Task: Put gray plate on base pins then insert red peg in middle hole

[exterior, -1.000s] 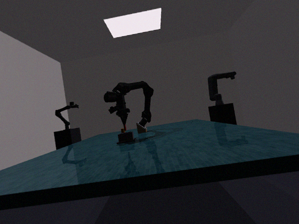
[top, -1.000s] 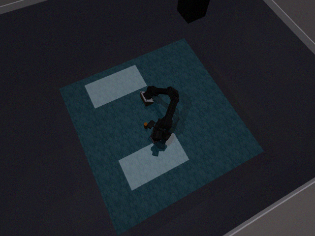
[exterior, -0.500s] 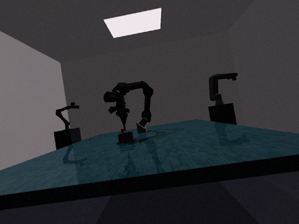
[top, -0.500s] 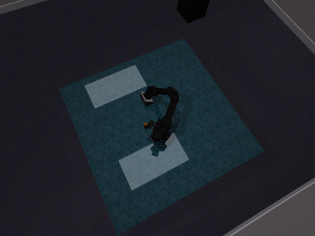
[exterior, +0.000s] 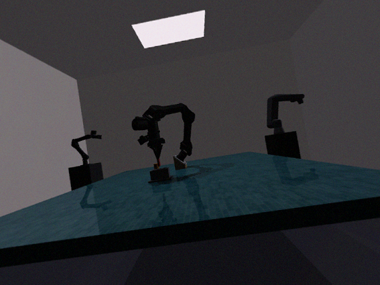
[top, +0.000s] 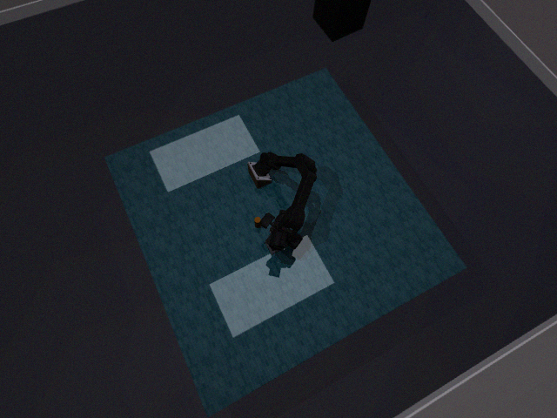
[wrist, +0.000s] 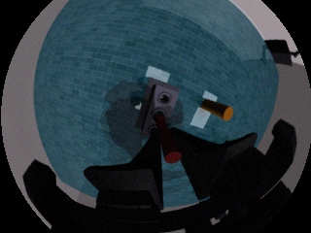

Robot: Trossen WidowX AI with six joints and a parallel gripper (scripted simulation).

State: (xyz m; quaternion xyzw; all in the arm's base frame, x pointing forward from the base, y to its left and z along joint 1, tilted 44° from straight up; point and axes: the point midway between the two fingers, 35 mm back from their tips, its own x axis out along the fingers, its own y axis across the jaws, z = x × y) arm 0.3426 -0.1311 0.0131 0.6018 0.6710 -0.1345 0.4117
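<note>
My gripper tip is 7 cm above the gray plate. Also, from my gripper tip: dark flat base: 10 cm below; then red peg: right at my gripper tip; then orange cylinder: 13 cm behind, 7 cm below, 5 cm to the right.
</note>
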